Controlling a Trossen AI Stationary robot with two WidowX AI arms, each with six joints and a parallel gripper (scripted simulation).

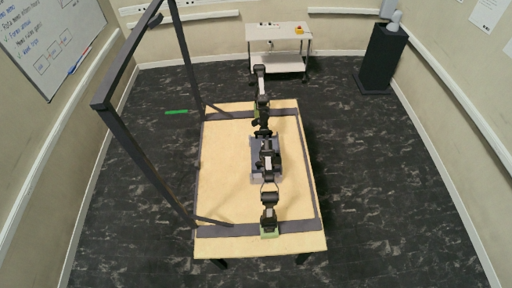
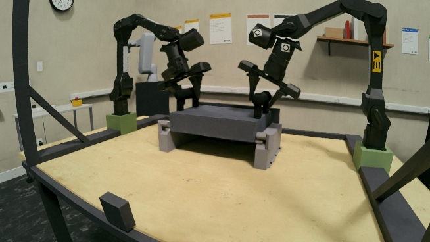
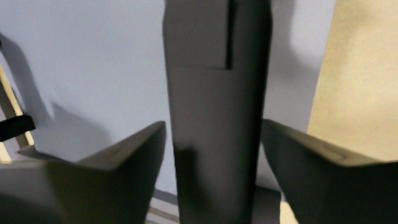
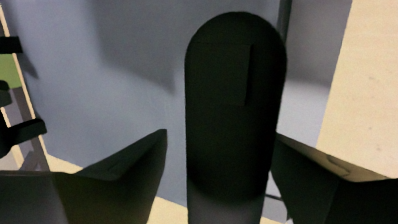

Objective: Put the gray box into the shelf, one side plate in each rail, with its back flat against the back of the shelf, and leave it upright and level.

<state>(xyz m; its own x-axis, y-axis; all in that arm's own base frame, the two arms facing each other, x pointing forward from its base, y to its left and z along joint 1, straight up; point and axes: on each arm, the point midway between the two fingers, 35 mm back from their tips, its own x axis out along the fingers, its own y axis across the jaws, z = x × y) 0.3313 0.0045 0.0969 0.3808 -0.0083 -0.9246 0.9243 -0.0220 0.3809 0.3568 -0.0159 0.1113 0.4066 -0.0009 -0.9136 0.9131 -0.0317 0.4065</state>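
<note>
Now: left hand 120 mm to the left of the gray box and 50 mm above it.
Now: right hand 120 mm to the right of the gray box and 60 mm above it.
</note>
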